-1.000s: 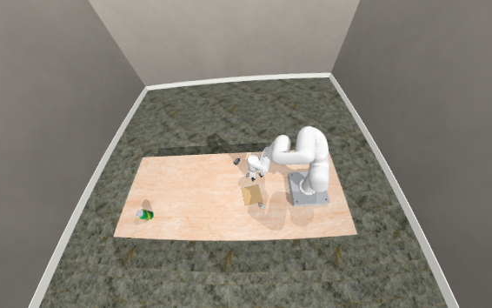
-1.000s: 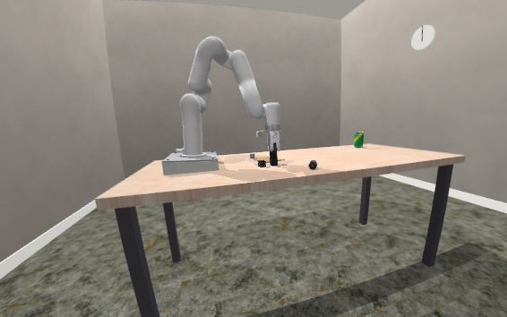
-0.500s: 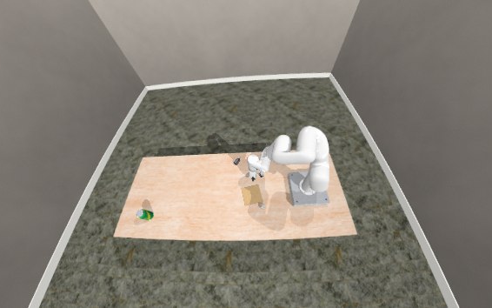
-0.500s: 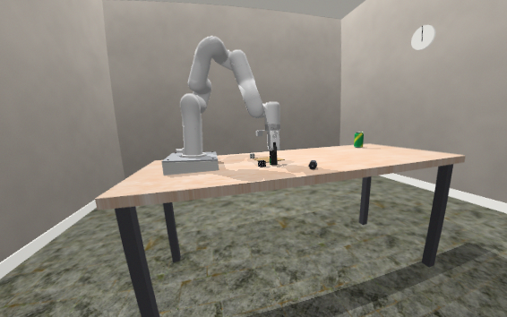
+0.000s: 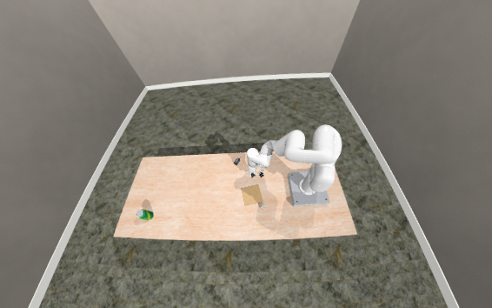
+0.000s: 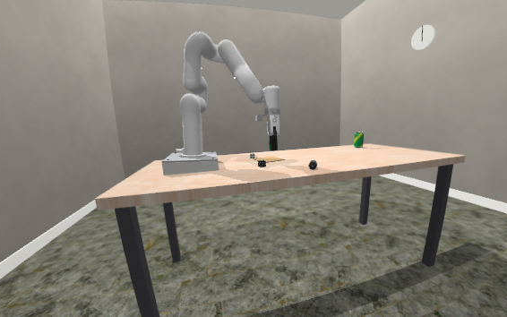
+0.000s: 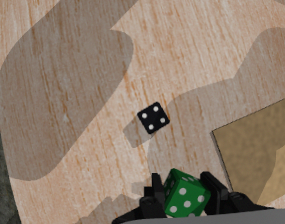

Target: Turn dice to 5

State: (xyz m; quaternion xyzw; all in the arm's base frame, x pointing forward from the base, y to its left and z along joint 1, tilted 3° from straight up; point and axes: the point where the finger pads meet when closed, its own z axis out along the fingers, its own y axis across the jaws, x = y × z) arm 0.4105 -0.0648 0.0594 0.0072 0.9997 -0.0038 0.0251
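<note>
My hand is 150 mm to the right of the tan mat and 100 mm above it. Round my hand: green die (10 mm below); then dark tool (160 mm ahead, 130 mm to the right, 80 mm below); then black die (80 mm below, 60 mm behind, 20 mm to the right).
</note>
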